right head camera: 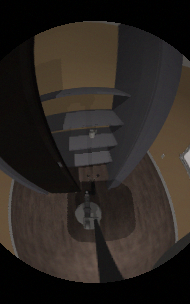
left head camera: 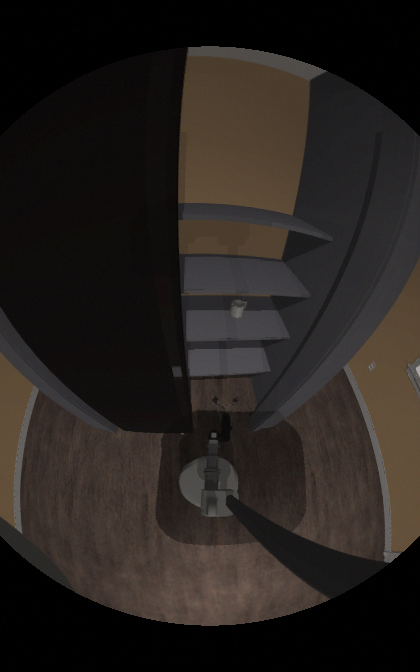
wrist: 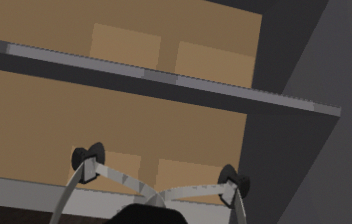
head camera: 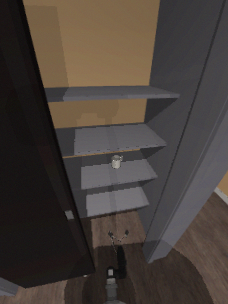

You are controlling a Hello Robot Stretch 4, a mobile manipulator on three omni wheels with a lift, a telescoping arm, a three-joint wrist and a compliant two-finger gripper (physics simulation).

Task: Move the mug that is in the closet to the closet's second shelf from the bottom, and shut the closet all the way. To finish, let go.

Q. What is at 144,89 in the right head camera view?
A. A grey closet frame.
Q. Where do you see a grey closet frame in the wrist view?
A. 289,150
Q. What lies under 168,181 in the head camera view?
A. A grey closet frame.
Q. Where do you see a closet door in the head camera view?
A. At 50,245
